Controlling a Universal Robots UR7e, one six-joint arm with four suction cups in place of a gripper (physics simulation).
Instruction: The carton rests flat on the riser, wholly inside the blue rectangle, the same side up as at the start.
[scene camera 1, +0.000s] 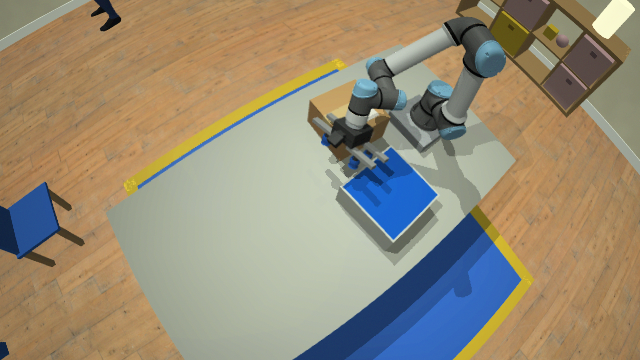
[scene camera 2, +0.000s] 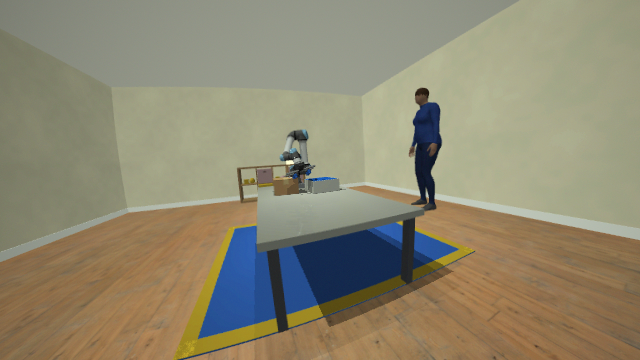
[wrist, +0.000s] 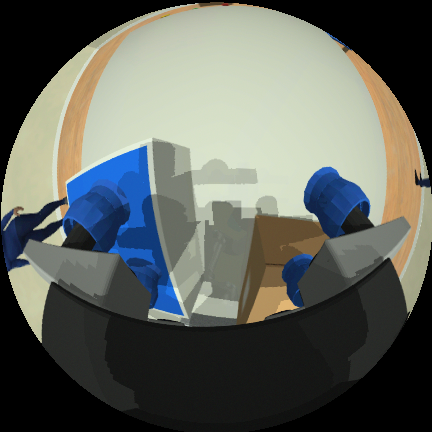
Labels:
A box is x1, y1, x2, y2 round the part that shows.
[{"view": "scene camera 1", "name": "brown carton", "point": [336, 101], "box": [307, 79, 390, 160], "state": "gripped by the suction head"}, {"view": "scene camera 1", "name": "riser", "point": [386, 201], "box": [336, 145, 439, 250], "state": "on the table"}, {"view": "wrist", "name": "suction head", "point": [101, 211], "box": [62, 166, 369, 308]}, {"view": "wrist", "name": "brown carton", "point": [275, 240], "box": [236, 214, 329, 323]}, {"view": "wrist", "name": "riser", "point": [155, 175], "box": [65, 137, 203, 317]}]

